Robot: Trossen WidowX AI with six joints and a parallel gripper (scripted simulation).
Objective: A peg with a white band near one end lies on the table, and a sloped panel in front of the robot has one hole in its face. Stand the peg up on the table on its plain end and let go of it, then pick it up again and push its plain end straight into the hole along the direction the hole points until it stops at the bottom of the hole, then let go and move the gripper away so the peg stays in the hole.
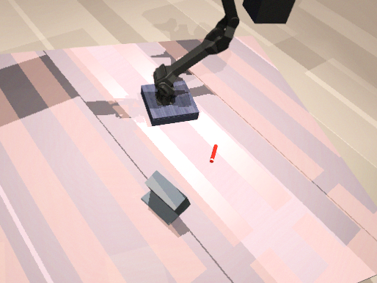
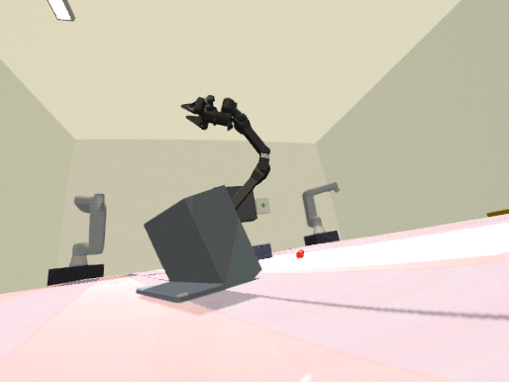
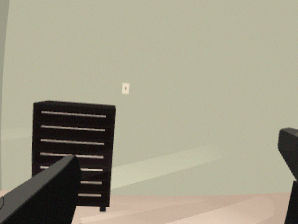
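The red peg lies 64 cm below my gripper tip, 28 cm ahead of it and 27 cm to the left of it. Also, from my gripper tip: thin flat foot: 65 cm below, 45 cm ahead, 4 cm to the left; then sloped panel: 60 cm below, 43 cm ahead, 6 cm to the left.
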